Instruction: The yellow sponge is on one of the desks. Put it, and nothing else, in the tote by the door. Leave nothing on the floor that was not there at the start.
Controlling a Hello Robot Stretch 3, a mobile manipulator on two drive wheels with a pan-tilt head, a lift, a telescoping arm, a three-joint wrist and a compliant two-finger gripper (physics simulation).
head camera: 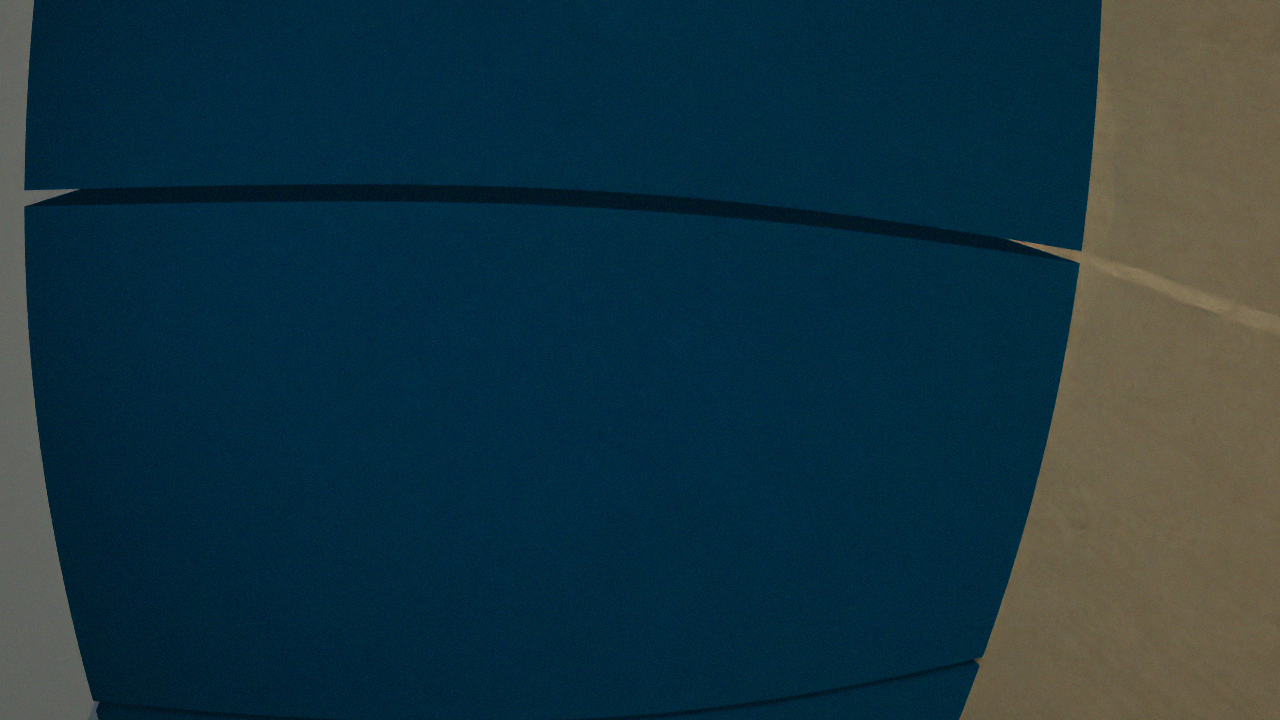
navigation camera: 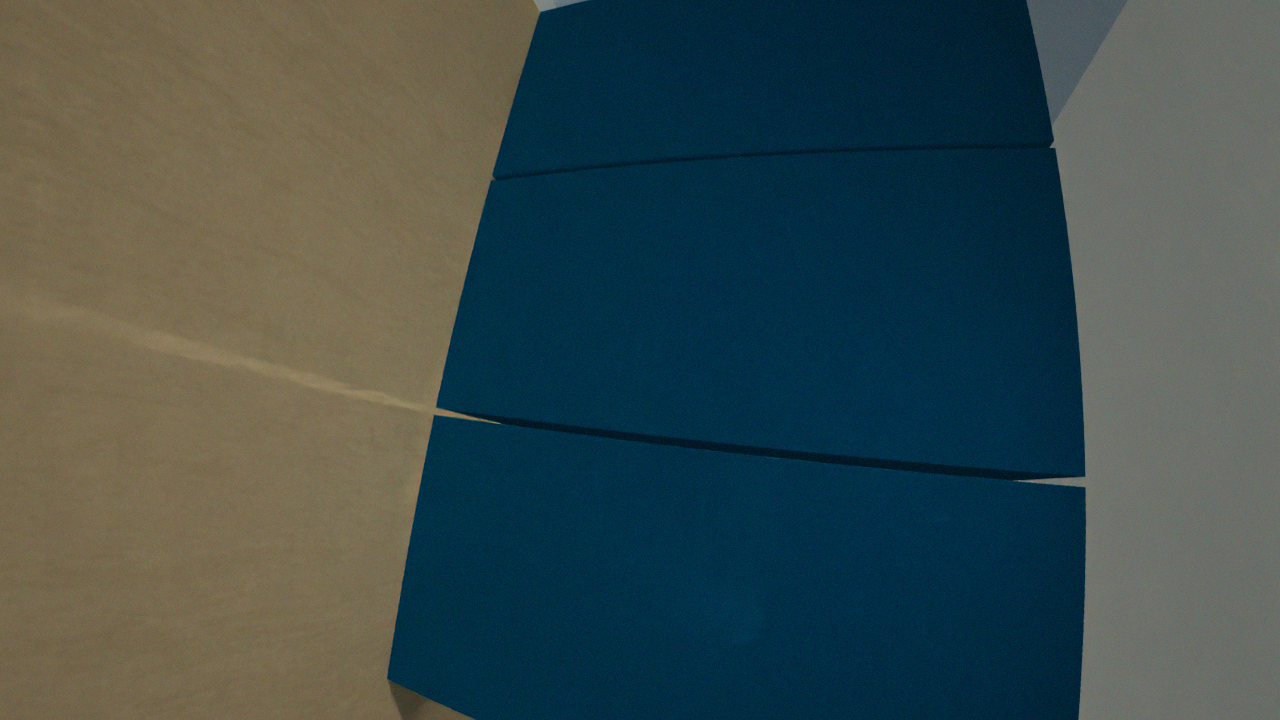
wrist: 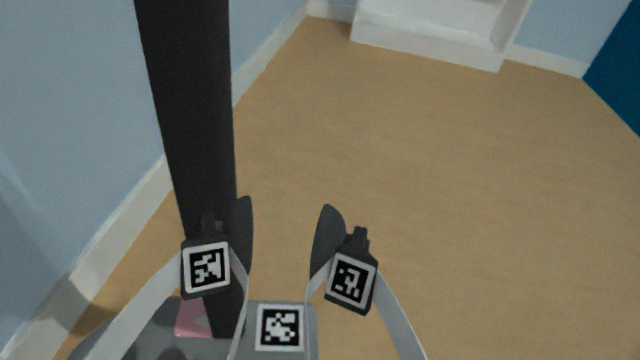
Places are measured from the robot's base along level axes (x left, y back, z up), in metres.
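Where they show: gripper, between the fingertips: (wrist: 285,225).
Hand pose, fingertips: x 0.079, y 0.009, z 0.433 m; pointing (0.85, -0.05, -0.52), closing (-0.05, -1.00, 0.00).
Note:
After its pixels a point has its place.
My gripper (wrist: 285,225) @[y 0.009, x 0.079, z 0.433 m] is open in the wrist view. Its two dark fingertips stand apart with floor showing between them, and nothing is held. It hangs above the tan floor (wrist: 425,200) @[y -0.371, x 0.531, z 0.000 m]. The yellow sponge, the desks and the tote by the door cannot be made out in these views.
Large dark blue panels with thin gaps (head camera: 537,402) @[y -1.409, x 0.130, z 1.048 m] (navigation camera: 760,295) @[y -1.440, x 0.268, z 1.080 m] fill much of the head and navigation views; a blue surface (wrist: 622,65) @[y -1.704, x 1.415, z 0.190 m] shows at the wrist view's right edge. A white unit (wrist: 425,37) @[y -0.663, x 1.590, z 0.095 m] stands by the far wall. A blue-grey wall (wrist: 65,90) @[y 0.319, x 0.365, z 0.339 m] runs along the left.

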